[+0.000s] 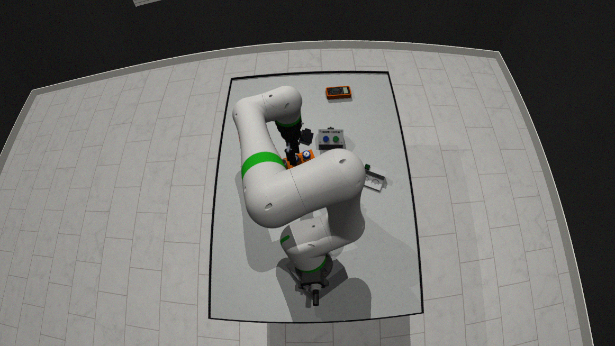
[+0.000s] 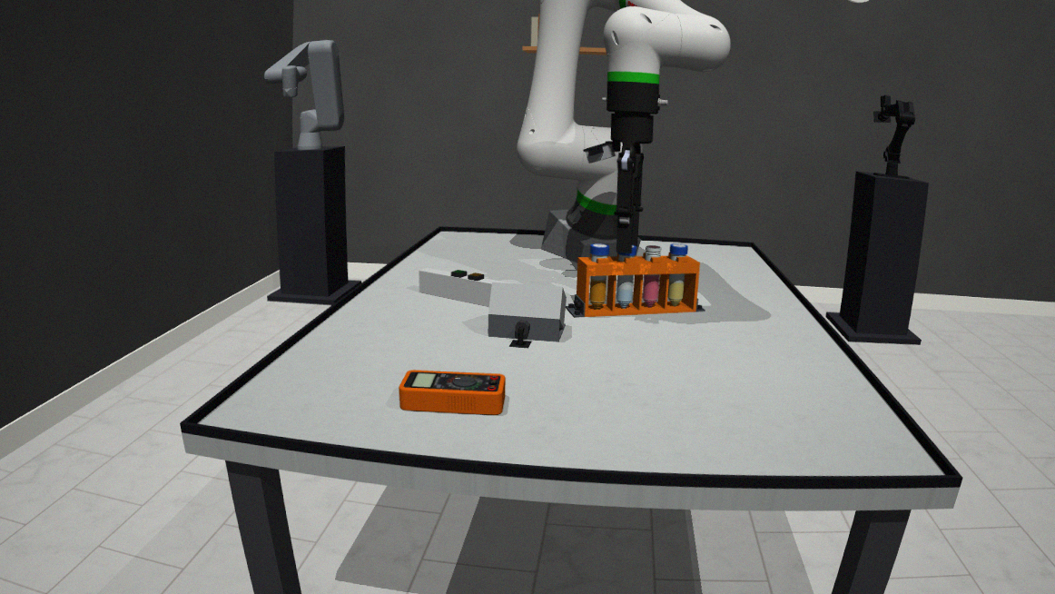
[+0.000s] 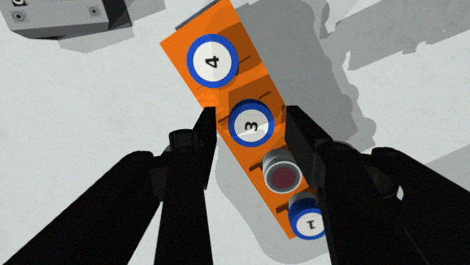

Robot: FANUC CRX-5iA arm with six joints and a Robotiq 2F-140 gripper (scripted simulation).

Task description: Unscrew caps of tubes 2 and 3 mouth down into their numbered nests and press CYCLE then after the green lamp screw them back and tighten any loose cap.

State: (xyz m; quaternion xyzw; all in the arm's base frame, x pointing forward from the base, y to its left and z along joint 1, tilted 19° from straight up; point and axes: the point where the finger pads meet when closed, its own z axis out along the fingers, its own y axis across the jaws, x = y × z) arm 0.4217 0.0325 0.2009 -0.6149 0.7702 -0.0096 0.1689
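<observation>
Now: hand 3 cm above the cap 3. Round my hand: blue key: 13 cm ahead, 14 cm to the right, 8 cm below; then cap 1: 3 cm behind, 10 cm to the left, 3 cm below; then cap 4: 2 cm ahead, 5 cm to the right, 3 cm below.
</observation>
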